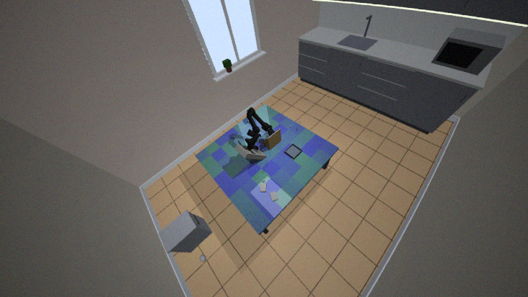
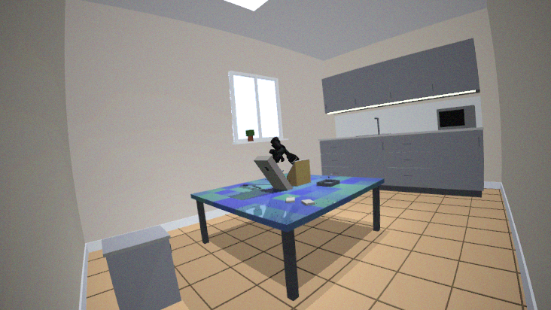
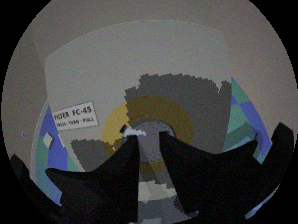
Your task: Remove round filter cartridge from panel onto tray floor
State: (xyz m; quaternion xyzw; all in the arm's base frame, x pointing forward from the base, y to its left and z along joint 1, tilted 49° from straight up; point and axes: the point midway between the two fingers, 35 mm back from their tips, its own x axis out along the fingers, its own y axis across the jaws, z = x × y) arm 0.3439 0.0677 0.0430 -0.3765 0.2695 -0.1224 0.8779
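Right now the light grey service panel is 80 mm below my gripper tip and 40 mm behind it. Round my gripper tip: dark grey square tray: 440 mm behind, 270 mm to the left, 220 mm below; then pale round cartridge: 10 mm below, 10 mm ahead.
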